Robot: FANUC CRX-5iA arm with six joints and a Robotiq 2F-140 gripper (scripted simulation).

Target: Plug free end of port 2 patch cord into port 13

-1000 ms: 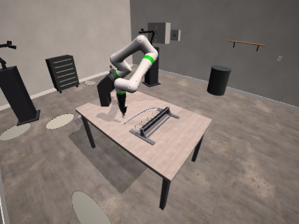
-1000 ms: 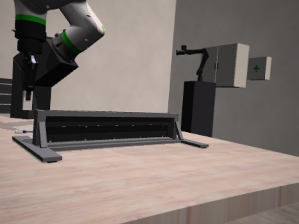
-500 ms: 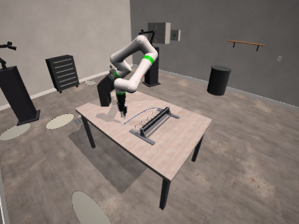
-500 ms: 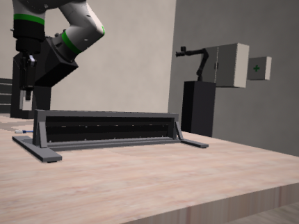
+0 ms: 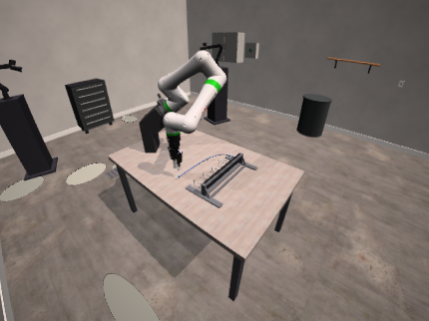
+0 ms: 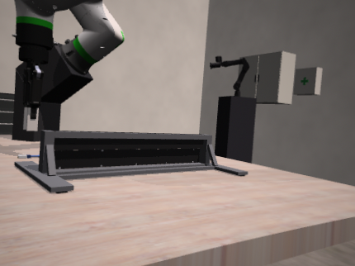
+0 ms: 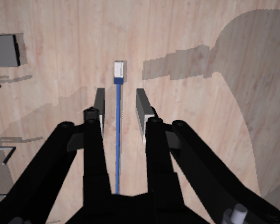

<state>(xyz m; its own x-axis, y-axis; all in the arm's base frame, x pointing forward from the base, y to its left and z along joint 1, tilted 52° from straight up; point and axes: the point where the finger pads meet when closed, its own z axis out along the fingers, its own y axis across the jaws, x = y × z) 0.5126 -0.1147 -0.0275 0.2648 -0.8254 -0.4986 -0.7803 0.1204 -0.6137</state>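
Right now the pale plug is 1 cm to the right of my hand and 11 cm below it.
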